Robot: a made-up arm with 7 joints. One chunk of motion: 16 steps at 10 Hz.
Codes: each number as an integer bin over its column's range. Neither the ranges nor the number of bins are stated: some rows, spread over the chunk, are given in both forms.
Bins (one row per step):
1: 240 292 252 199 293 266 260
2: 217 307 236 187 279 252 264
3: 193 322 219 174 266 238 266
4: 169 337 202 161 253 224 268
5: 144 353 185 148 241 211 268
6: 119 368 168 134 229 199 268
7: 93 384 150 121 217 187 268
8: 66 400 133 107 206 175 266
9: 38 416 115 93 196 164 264
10: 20 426 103 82 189 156 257
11: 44 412 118 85 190 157 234
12: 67 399 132 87 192 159 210
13: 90 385 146 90 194 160 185
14: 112 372 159 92 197 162 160
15: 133 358 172 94 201 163 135
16: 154 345 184 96 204 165 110
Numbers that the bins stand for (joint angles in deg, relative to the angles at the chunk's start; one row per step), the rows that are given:
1: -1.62 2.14 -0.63 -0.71 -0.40 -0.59 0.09
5: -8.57 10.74 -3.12 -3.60 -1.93 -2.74 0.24
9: -16.25 19.61 -5.72 -6.72 -3.25 -4.58 0.17
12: -14.15 17.22 -5.09 -7.06 -3.36 -4.78 -0.89
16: -7.85 9.61 -3.16 -6.55 -3.01 -4.54 -2.85
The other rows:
2: -3.29 4.26 -1.23 -1.39 -0.81 -1.14 0.17
3: -5.03 6.37 -1.86 -2.13 -1.19 -1.68 0.21
4: -6.76 8.48 -2.49 -2.86 -1.57 -2.23 0.24
6: -10.38 12.85 -3.75 -4.40 -2.28 -3.21 0.24
7: -12.27 15.11 -4.42 -5.13 -2.63 -3.68 0.24
8: -14.22 17.36 -5.05 -5.93 -2.95 -4.15 0.21
10: -17.55 21.02 -6.17 -7.35 -3.45 -4.89 0.03
11: -15.81 19.05 -5.61 -7.18 -3.42 -4.86 -0.42
13: -12.48 15.25 -4.57 -6.89 -3.31 -4.74 -1.38
14: -10.89 13.41 -4.09 -6.78 -3.22 -4.66 -1.87
15: -9.37 11.44 -3.60 -6.67 -3.10 -4.62 -2.36

